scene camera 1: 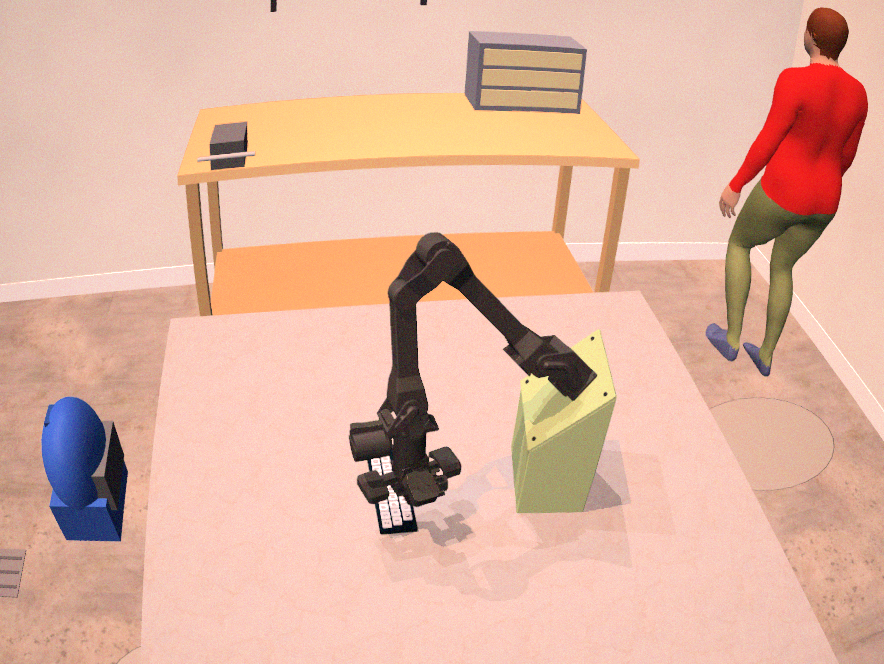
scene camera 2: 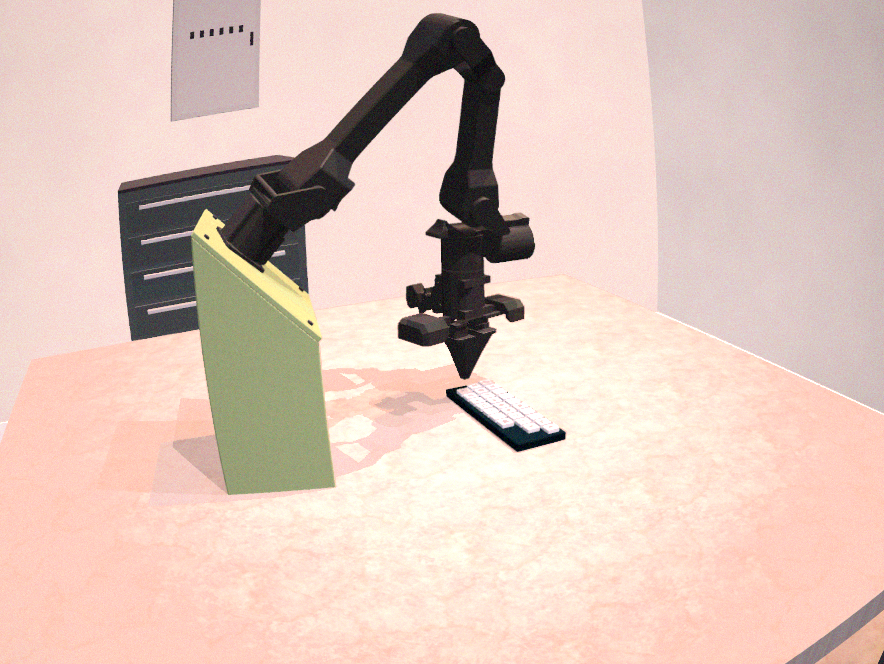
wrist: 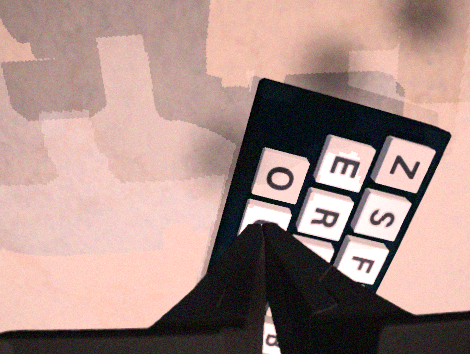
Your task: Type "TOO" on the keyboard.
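A dark keyboard with white letter keys lies on the table. In the wrist view, the O key shows near the keyboard's upper left end, with the E key and Z key to its right. My gripper is shut and empty, pointing down. Its tips overlap the key beside O, whose letter is mostly hidden. Scene camera 2 shows the tips slightly above the keyboard's far end. The fingers hide several keys; the T key cannot be made out.
The arm is mounted on a green sloped pedestal on the table. Beyond the table are a wooden workbench, a blue chair-like object, a standing person and a dark drawer cabinet.
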